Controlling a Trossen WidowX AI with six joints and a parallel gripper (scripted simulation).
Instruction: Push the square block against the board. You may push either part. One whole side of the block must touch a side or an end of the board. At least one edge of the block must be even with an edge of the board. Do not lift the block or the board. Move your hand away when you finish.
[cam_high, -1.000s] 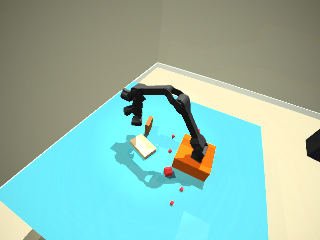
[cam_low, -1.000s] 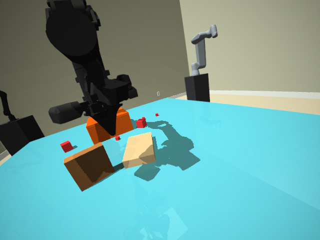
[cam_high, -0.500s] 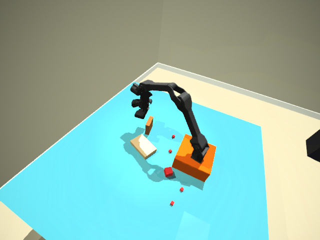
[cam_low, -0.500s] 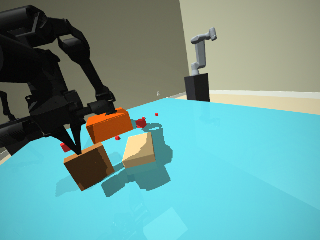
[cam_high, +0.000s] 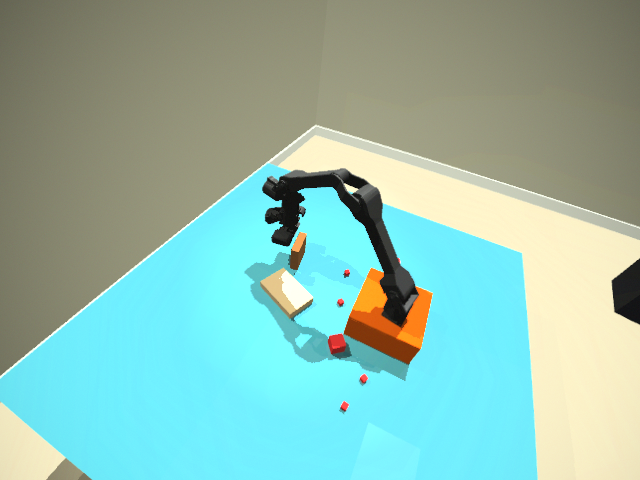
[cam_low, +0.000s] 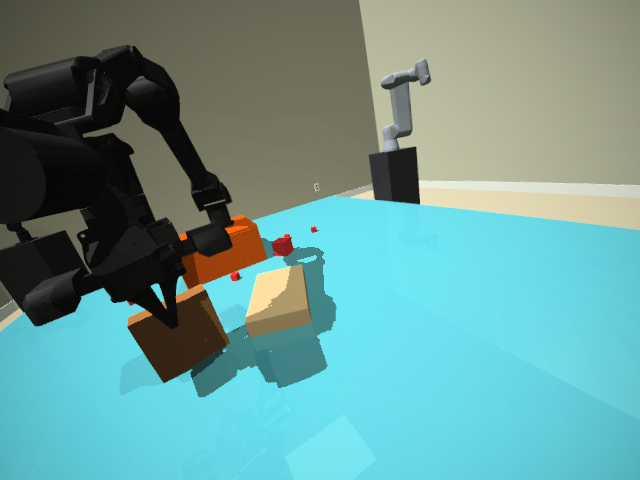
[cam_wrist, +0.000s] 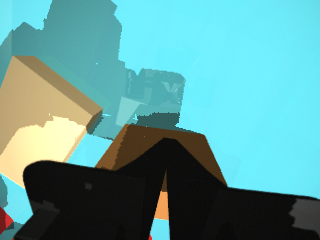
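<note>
My gripper tip is now 4 cm past the square block, 3 cm above it and 1 cm to the left of it. From my gripper tip the other things lie so: tan board (13 cm to the left, 11 cm behind, 7 cm below).
</note>
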